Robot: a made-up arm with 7 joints. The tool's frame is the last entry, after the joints. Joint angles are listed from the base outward.
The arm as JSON. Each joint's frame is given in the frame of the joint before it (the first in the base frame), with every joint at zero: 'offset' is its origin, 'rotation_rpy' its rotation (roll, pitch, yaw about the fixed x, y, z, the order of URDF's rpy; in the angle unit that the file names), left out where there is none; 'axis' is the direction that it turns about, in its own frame. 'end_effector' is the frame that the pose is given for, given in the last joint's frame.
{
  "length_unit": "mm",
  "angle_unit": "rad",
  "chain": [
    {
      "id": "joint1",
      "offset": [
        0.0,
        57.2,
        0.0
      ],
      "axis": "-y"
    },
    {
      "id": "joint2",
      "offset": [
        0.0,
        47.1,
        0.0
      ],
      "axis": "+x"
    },
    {
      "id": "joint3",
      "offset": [
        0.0,
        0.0,
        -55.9
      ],
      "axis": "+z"
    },
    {
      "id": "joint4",
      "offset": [
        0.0,
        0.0,
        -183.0
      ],
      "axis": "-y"
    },
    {
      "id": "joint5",
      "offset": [
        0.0,
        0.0,
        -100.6
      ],
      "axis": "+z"
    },
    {
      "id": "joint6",
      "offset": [
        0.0,
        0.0,
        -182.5
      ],
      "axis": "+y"
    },
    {
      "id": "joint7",
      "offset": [
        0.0,
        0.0,
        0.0
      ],
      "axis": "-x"
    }
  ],
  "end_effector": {
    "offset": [
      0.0,
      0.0,
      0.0
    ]
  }
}
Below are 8 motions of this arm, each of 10 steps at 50 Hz.
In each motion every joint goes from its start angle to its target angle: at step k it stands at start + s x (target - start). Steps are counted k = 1, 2, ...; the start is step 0. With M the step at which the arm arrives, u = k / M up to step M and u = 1 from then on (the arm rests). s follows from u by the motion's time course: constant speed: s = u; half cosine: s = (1 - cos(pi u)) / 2; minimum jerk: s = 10 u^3 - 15 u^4 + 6 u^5.
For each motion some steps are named. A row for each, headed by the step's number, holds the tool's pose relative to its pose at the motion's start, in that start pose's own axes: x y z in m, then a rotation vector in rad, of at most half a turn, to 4 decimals.
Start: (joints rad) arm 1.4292 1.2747 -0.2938 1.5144 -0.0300 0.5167 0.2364
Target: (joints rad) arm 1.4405 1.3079 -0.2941 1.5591 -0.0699 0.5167 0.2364
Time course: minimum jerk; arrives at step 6
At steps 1, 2, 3, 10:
1: 0.0003 0.0003 0.0003 0.0017 -0.0008 -0.0022
2: 0.0017 0.0020 0.0019 0.0099 -0.0050 -0.0133
3: 0.0041 0.0048 0.0046 0.0237 -0.0117 -0.0316
10: 0.0082 0.0093 0.0093 0.0475 -0.0233 -0.0633

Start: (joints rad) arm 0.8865 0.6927 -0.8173 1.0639 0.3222 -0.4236 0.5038
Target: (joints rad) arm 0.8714 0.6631 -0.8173 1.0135 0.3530 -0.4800 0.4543
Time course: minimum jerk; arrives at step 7
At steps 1, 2, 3, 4, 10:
1: -0.0003 -0.0002 -0.0001 0.0014 -0.0009 0.0009
2: -0.0018 -0.0014 -0.0004 0.0090 -0.0053 0.0054
3: -0.0046 -0.0036 -0.0009 0.0229 -0.0134 0.0138
4: -0.0079 -0.0063 -0.0015 0.0397 -0.0228 0.0238
10: -0.0124 -0.0102 -0.0023 0.0633 -0.0354 0.0377

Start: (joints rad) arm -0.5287 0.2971 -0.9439 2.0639 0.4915 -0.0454 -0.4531
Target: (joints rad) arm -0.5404 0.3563 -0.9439 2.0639 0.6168 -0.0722 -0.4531
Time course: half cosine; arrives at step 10
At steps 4, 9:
4: -0.0023 0.0036 0.0028 0.0064 0.0244 0.0279
9: -0.0063 0.0103 0.0080 0.0209 0.0684 0.0787

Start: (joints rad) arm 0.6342 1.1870 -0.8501 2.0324 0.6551 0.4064 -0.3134
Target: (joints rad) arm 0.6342 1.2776 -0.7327 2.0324 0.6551 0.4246 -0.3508
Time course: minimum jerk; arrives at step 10
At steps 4, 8, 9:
4: 0.0021 0.0127 0.0022 0.0553 0.0015 -0.0196
8: 0.0074 0.0370 0.0080 0.1631 0.0020 -0.0599
9: 0.0079 0.0389 0.0086 0.1716 0.0019 -0.0632

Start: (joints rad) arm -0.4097 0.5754 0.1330 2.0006 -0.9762 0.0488 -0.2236
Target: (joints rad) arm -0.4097 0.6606 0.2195 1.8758 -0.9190 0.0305 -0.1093
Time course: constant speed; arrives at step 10
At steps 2, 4, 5, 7, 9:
2: -0.0091 -0.0019 -0.0005 -0.0359 0.0137 -0.0148
4: -0.0184 -0.0033 -0.0009 -0.0710 0.0282 -0.0291
5: -0.0231 -0.0039 -0.0011 -0.0882 0.0358 -0.0360
7: -0.0325 -0.0049 -0.0014 -0.1222 0.0515 -0.0494
9: -0.0421 -0.0054 -0.0017 -0.1553 0.0681 -0.0622

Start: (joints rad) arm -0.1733 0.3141 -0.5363 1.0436 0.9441 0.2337 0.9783
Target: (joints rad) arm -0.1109 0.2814 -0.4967 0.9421 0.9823 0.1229 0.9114
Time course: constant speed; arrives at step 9
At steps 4, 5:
4: 0.0063 0.0063 0.0010 0.0482 -0.0620 -0.0287
5: 0.0078 0.0079 0.0012 0.0603 -0.0776 -0.0355

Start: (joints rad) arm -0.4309 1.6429 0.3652 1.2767 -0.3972 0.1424 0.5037
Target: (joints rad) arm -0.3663 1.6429 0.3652 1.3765 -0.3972 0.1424 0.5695
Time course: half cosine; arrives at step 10
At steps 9, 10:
9: 0.0164 0.0207 0.0173 0.0256 -0.0670 -0.0087
10: 0.0168 0.0212 0.0177 0.0262 -0.0686 -0.0091

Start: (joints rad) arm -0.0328 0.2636 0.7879 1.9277 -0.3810 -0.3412 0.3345
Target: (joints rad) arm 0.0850 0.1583 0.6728 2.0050 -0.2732 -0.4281 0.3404
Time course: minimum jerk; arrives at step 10
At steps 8, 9, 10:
8: 0.0366 -0.0201 -0.0225 0.1016 -0.2431 0.1767
9: 0.0386 -0.0209 -0.0236 0.1076 -0.2562 0.1857
10: 0.0390 -0.0210 -0.0238 0.1086 -0.2585 0.1873

